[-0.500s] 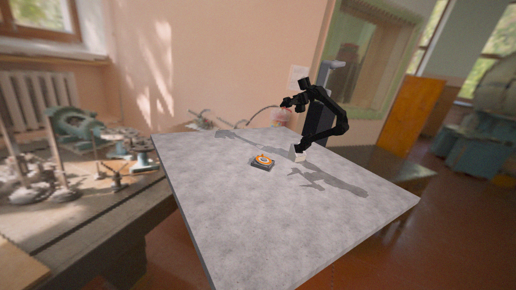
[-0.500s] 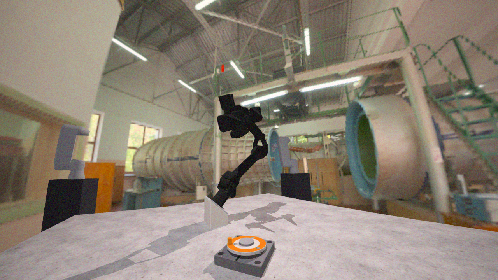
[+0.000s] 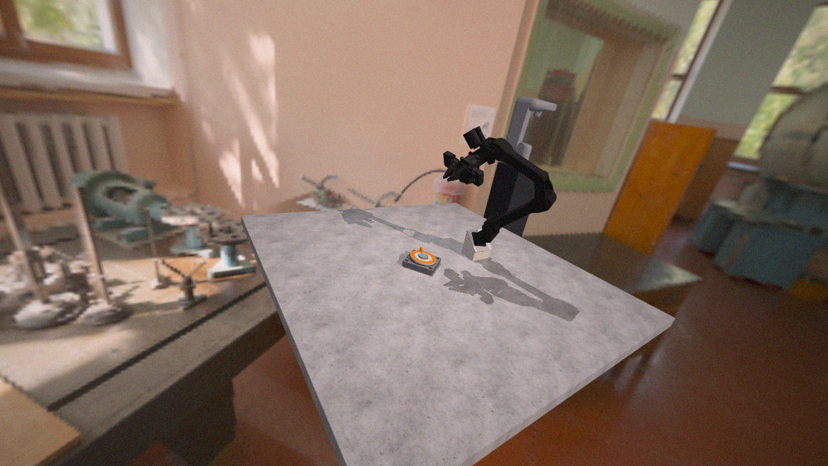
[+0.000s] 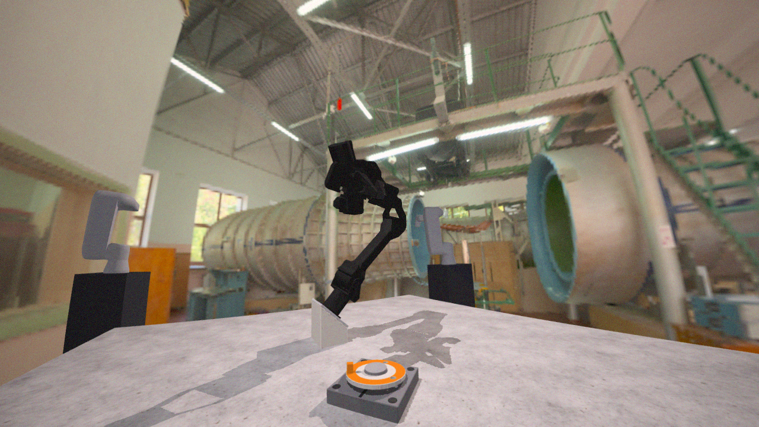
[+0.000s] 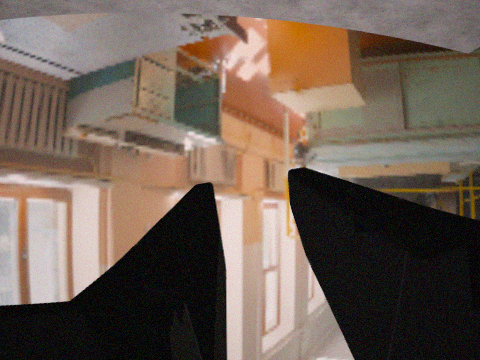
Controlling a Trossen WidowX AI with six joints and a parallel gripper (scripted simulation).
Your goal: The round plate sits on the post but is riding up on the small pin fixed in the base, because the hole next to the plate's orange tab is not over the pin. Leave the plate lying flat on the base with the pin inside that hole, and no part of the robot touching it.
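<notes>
Right now the square base is 34 cm below my gripper tip, 3 cm to the right of it and 1 cm ahead of it.
</notes>
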